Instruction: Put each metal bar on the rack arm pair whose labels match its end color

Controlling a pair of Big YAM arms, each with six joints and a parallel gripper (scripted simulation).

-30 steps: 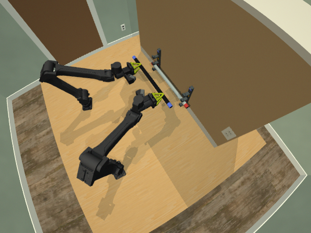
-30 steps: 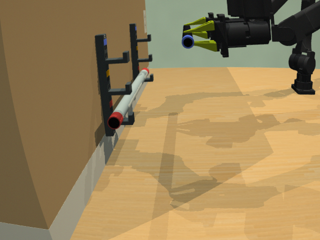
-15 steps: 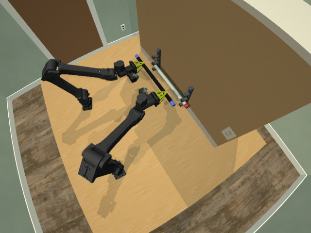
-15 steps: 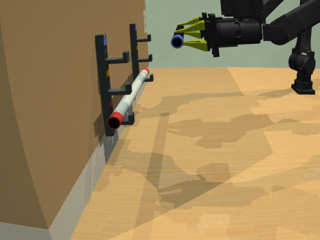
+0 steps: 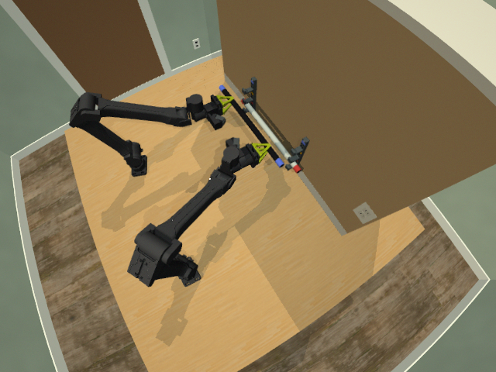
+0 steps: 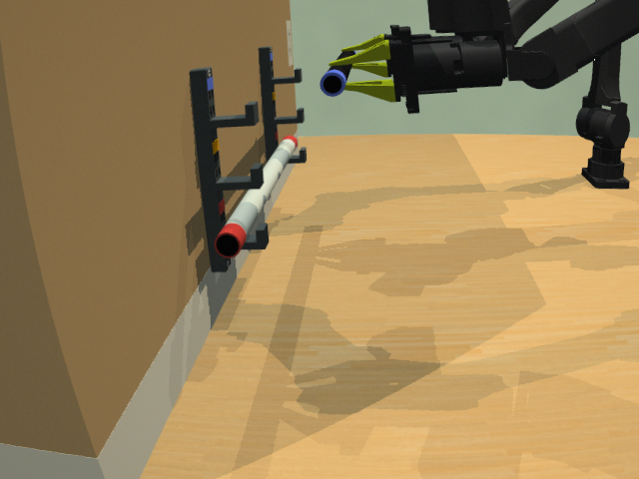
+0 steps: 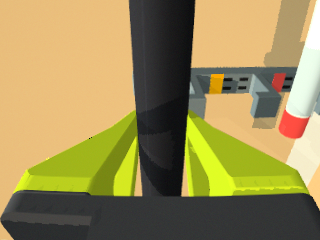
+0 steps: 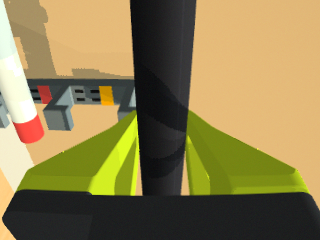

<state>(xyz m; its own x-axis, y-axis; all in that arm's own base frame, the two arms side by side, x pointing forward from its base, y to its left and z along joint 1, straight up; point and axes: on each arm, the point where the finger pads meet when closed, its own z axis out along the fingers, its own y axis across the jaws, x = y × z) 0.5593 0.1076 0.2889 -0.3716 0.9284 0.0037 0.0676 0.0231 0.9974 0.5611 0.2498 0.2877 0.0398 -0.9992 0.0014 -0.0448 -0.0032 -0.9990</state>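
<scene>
Now: left hand 150 mm to the left of the black bar. The rest, counted from my left hand: grey baseboard (160 mm ahead, 180 mm to the right, 250 mm below); then brown wall (310 mm ahead, 180 mm to the right, 160 mm above).
</scene>
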